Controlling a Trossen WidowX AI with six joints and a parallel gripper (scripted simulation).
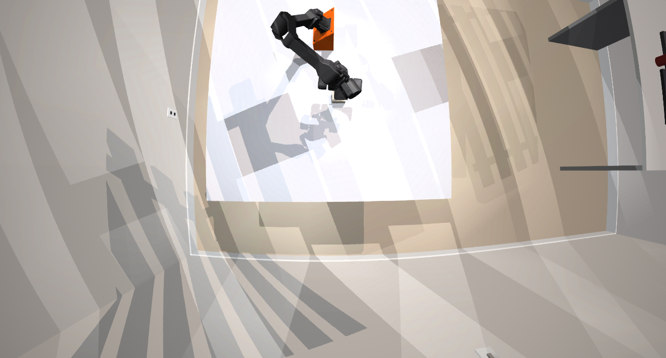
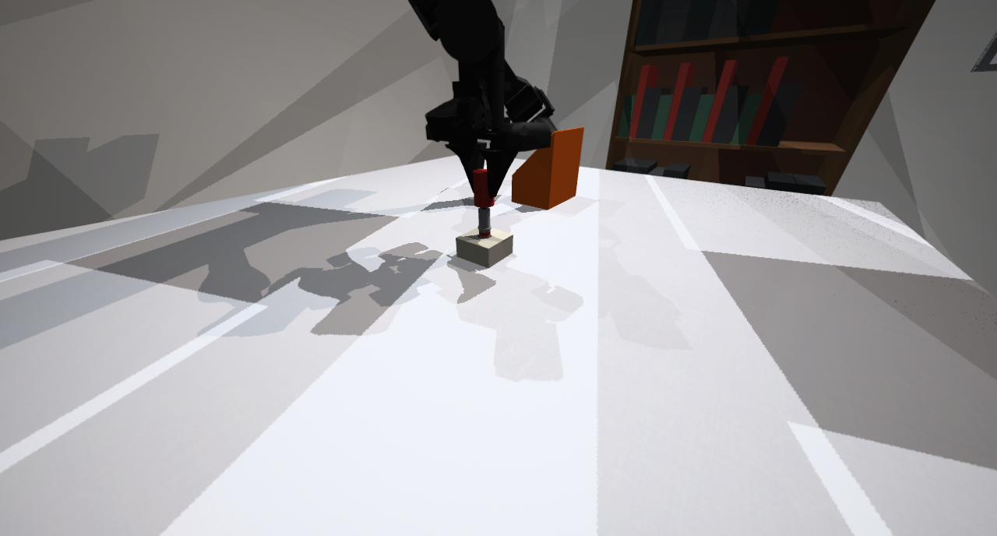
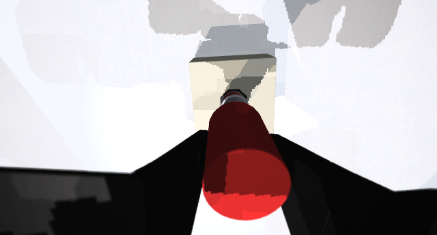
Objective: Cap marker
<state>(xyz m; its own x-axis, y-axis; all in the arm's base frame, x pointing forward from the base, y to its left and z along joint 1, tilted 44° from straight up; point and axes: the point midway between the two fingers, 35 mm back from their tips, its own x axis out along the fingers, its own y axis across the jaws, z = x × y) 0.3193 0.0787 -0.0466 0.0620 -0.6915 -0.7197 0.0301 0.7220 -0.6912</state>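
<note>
Right now the holder block is 80 mm below my gripper tip. Round my gripper tip: red cap: 10 mm above.
</note>
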